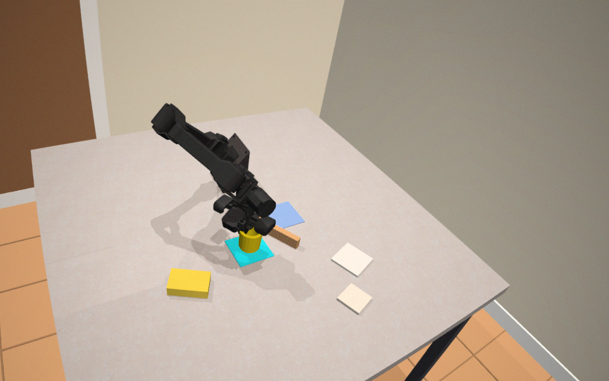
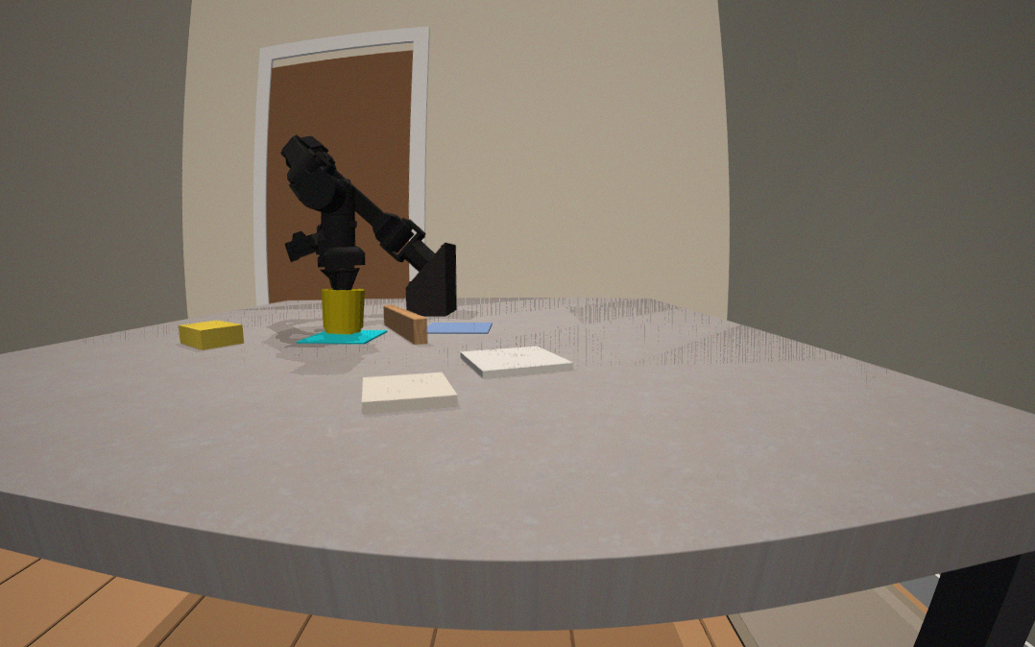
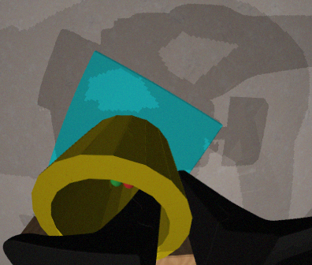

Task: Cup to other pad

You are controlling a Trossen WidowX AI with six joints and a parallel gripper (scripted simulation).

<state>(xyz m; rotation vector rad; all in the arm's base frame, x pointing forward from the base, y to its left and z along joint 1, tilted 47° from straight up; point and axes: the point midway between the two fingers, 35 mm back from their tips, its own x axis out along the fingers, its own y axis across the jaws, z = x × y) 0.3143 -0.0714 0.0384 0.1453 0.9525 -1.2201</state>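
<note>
Now: gripper tip 20 mm short of the yellow cup and 10 mm to the right of it. Round my gripper tip: blue pad (190 mm to the left, 80 mm behind, 50 mm below); then cyan pad (50 mm below, 30 mm ahead, 20 mm to the left); then wooden bar (100 mm to the left, 30 mm below, 30 mm behind).
</note>
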